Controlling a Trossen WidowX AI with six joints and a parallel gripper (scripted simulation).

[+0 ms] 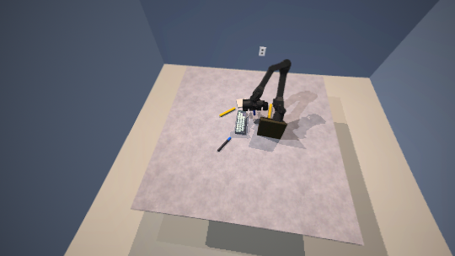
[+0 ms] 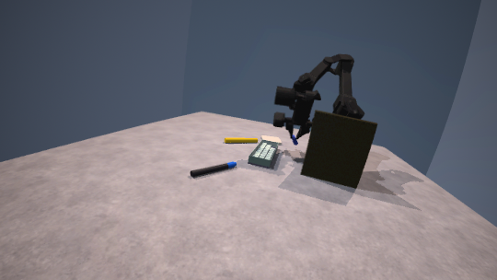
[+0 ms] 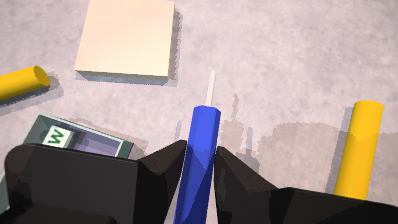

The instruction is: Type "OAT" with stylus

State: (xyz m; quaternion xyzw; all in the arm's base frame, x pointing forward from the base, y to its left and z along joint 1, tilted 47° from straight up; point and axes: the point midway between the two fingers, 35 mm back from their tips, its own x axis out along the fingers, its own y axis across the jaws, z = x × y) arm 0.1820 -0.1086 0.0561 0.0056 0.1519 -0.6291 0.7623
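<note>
Now: gripper tip 10 mm to the left of the blue stylus. Round my gripper tip: grey stylus tip: 40 mm to the right, 10 mm ahead; then yellow pencil: 200 mm ahead, 50 mm to the left, 40 mm below; then beige pad: 110 mm ahead, 70 mm to the right, 50 mm below.
</note>
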